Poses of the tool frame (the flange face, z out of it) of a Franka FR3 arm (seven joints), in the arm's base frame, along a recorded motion.
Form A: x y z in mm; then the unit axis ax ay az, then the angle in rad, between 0 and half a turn.
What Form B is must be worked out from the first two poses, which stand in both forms.
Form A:
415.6, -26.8, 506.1, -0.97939, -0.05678, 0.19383, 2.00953
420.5, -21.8, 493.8, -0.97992, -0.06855, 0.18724, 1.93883
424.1, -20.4, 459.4, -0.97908, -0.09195, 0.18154, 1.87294
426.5, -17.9, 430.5, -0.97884, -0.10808, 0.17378, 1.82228
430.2, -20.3, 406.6, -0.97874, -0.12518, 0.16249, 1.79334
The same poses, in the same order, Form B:
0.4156, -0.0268, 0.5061, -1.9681, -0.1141, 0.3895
0.4205, -0.0218, 0.4938, -1.8999, -0.1329, 0.3630
0.4241, -0.0204, 0.4594, -1.8337, -0.1722, 0.3400
0.4265, -0.0179, 0.4305, -1.7837, -0.1970, 0.3167
0.4302, -0.0203, 0.4066, -1.7552, -0.2245, 0.2914

